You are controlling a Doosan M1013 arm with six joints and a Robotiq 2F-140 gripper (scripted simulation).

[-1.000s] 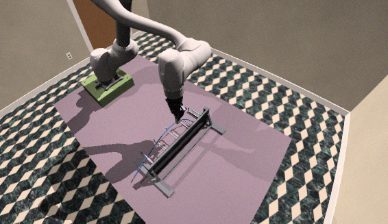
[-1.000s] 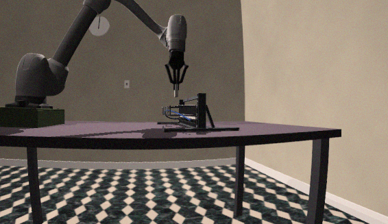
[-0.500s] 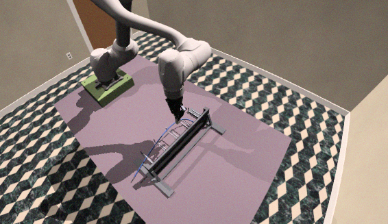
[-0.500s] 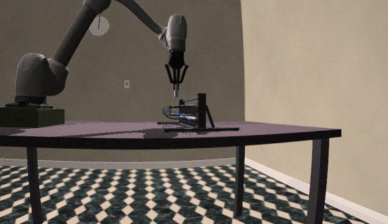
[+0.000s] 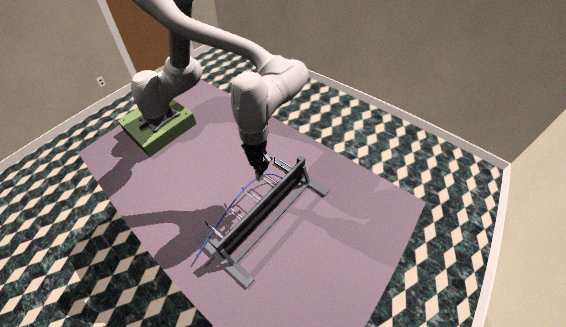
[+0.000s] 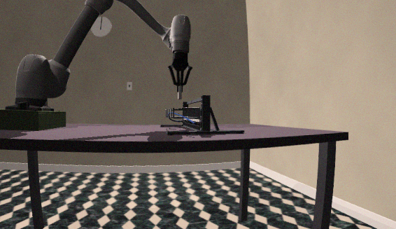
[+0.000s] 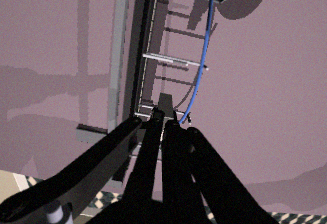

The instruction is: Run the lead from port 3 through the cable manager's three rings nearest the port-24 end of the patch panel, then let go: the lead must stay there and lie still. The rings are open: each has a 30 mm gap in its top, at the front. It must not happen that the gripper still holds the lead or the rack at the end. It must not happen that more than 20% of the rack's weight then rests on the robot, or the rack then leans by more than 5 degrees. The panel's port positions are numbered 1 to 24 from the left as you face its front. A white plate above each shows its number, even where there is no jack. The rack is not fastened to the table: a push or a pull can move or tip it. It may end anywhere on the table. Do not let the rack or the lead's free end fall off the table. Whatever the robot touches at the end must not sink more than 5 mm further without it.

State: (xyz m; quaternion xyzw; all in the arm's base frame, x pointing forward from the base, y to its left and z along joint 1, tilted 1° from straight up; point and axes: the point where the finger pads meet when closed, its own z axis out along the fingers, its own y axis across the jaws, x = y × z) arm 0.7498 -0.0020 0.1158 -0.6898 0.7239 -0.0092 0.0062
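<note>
Right now the rack is 60 mm ahead of my hand, 50 mm to the right of it and 110 mm below it.
</note>
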